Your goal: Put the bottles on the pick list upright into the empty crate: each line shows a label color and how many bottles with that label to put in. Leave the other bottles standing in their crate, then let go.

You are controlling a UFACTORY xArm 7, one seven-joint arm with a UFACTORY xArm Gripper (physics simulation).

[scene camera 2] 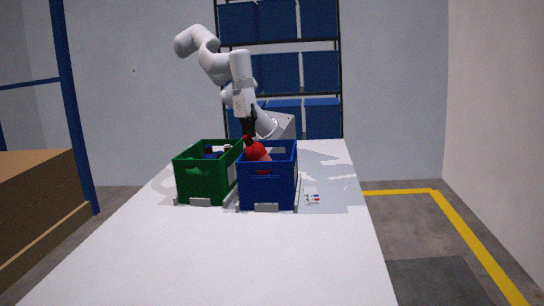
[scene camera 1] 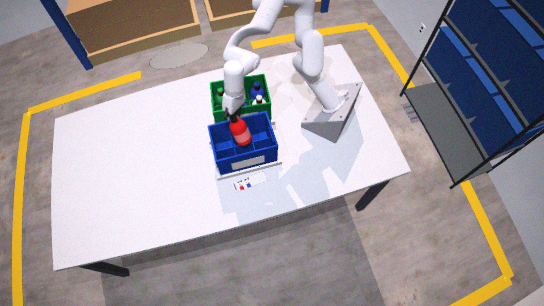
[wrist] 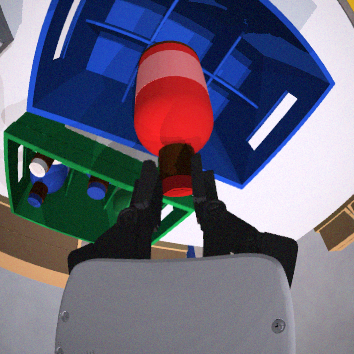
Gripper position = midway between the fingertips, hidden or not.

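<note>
A red bottle [wrist: 173, 118] is visible to me. My gripper [scene camera 2: 249, 136] is visible as well, and the wrist view shows the gripper too, at [wrist: 175, 170].
</note>
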